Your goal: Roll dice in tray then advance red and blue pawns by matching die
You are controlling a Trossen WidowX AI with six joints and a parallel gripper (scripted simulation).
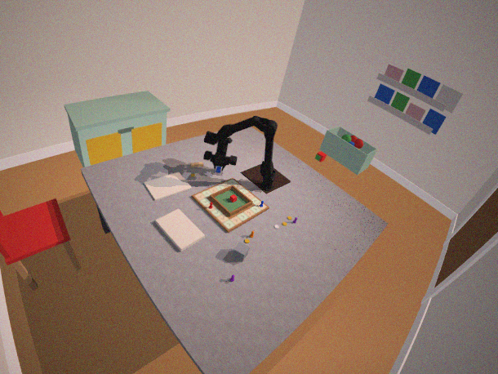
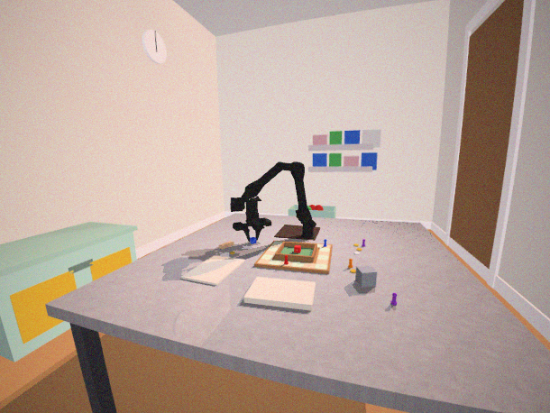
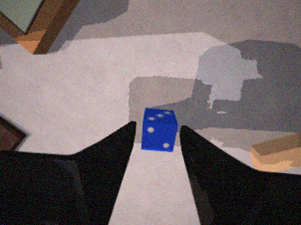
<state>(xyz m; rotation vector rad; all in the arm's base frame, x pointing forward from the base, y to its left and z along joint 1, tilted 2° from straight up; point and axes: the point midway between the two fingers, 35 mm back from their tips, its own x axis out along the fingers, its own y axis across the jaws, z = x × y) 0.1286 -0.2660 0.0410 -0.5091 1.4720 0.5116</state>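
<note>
My gripper tip is 25 cm short of the red pawn, 20 cm to the right of it and 2 cm below it. Also, from my gripper tip: wooden block (7 cm ahead, 11 cm to the right); green tray (14 cm ahead, 24 cm to the left); blue pawn (3 cm ahead, 35 cm to the left, 2 cm above).
</note>
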